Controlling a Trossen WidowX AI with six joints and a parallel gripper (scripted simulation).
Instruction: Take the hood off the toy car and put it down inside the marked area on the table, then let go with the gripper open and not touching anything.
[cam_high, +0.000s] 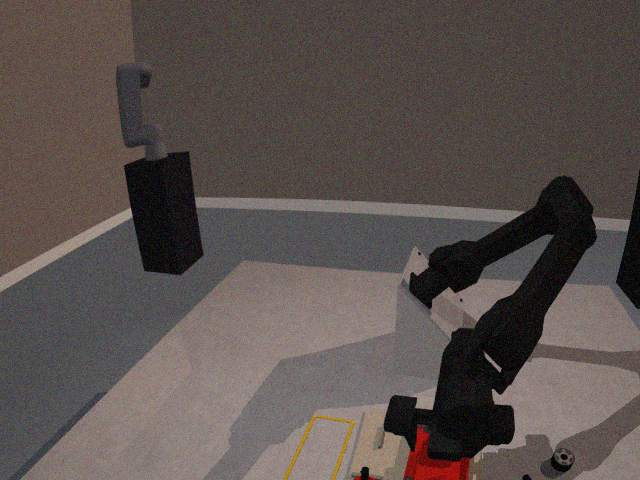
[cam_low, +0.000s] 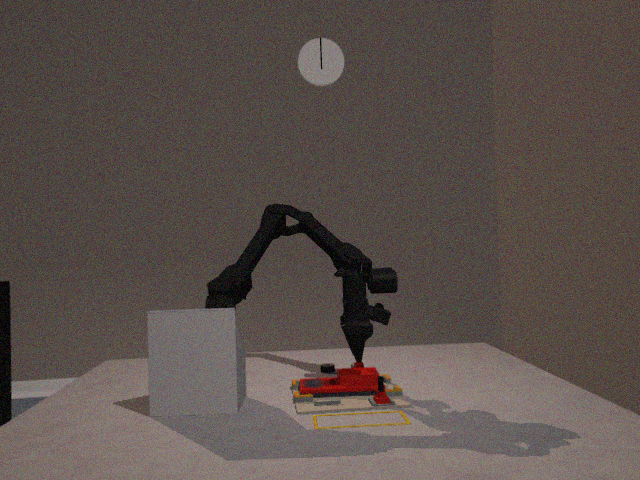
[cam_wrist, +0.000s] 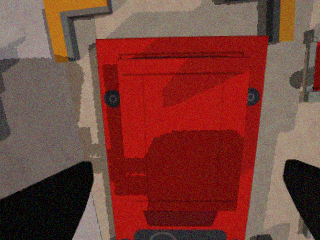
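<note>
Now: gripper tip 4 cm above the red hood. Round my gripper tip: black wheel: 23 cm to the left, 7 cm below, 4 cm behind.
</note>
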